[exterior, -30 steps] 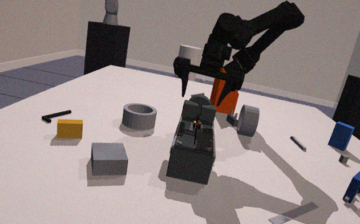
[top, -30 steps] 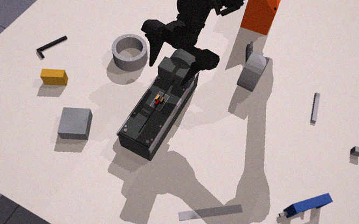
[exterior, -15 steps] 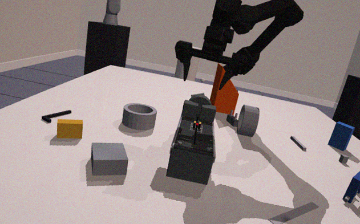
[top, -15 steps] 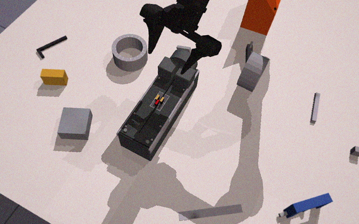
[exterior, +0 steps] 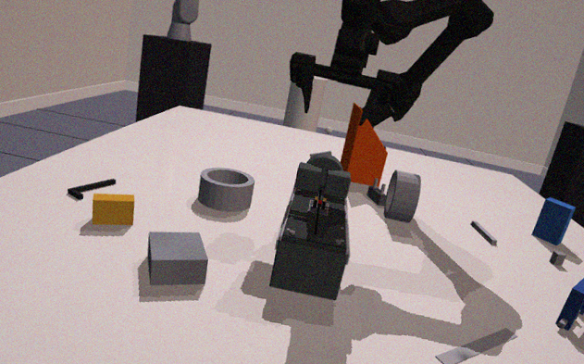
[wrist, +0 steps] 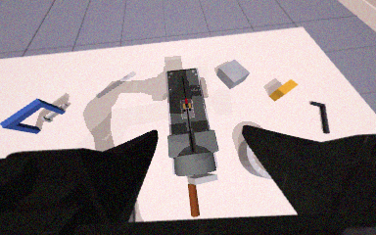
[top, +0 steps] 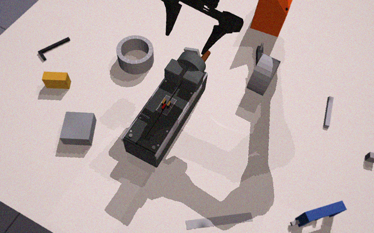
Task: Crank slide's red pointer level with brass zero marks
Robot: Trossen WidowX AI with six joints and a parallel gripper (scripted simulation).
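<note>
Now: gripper tip 14 cm above the crank handle, 9 cm past it and 1 cm to the right of it. Round my gripper tip: red pointer: 12 cm below, 10 cm ahead, 1 cm to the left; grey cube: 24 cm ahead, 18 cm below, 14 cm to the right; yellow block: 29 cm to the right, 18 cm below, 17 cm ahead.
</note>
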